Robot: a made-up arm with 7 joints.
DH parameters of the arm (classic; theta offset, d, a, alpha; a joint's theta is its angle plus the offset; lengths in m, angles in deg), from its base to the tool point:
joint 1: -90 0.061 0.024 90
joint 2: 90 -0.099 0.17 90
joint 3: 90 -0.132 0.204 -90
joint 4: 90 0.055 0.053 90
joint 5: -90 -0.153 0.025 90
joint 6: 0 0.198 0.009 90
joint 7: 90 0.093 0.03 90
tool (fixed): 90 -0.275 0 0
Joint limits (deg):
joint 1: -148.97..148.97
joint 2: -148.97..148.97
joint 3: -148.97..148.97
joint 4: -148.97..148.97
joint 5: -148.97..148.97
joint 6: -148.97..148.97
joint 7: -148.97..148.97
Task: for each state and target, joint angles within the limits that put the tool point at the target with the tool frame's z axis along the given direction. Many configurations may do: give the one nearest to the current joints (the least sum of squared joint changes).
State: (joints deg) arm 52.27 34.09 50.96 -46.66 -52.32 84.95 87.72
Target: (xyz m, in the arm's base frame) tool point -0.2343 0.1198 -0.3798 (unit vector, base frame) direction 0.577 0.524 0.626
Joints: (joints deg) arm 69.89 52.56 48.52 -85.49 -66.09 62.70 40.72
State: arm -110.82 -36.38 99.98 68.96 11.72 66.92 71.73
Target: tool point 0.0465 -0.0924 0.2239 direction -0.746 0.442 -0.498
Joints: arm -134.33 -2.86 107.03 39.78 1.05 65.04 101.03
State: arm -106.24 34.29 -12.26 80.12 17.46 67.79 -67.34
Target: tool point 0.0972 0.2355 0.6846 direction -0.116 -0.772 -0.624
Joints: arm -123.68 16.03 -37.34 85.10 20.40 50.67 -57.54
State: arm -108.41 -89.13 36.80 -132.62 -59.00 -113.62 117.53
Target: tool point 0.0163 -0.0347 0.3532 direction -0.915 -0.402 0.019
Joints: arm -133.73 -129.35 73.29 -118.06 -53.30 -85.79 91.47
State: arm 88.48 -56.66 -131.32 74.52 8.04 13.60 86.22
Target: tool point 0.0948 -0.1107 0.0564 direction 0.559 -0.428 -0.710
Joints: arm 43.16 -97.78 -94.80 49.73 -14.54 8.87 72.45
